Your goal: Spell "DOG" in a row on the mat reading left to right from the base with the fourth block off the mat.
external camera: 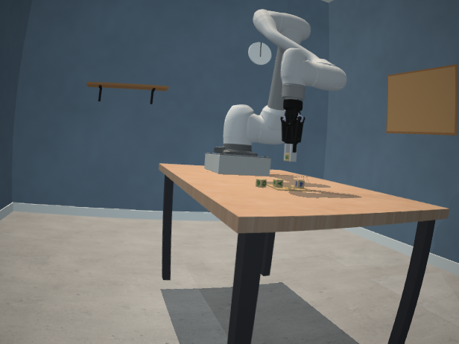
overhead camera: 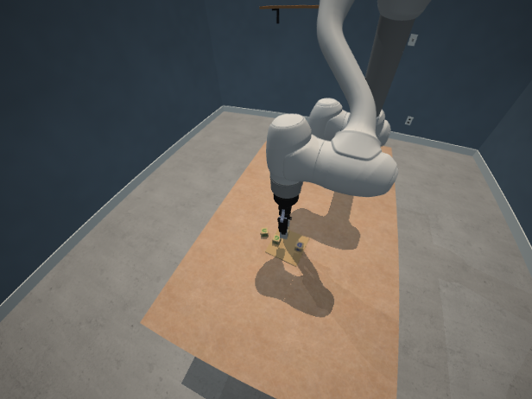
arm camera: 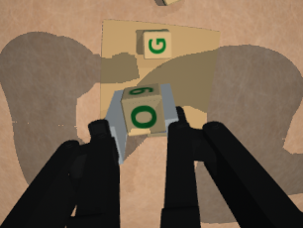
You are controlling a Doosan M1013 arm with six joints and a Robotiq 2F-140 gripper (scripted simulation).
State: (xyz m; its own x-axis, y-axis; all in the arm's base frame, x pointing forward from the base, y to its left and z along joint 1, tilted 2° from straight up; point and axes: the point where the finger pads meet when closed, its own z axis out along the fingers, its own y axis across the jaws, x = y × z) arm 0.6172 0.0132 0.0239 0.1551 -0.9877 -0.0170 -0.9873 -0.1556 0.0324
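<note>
Right now my hand is 10 mm past the tan mat, 10 mm to the right of it and 140 mm above it. The rest, counted from my hand: G block 10 mm behind, 40 mm to the right, 120 mm below; D block 20 mm behind, 60 mm to the left, 120 mm below.
</note>
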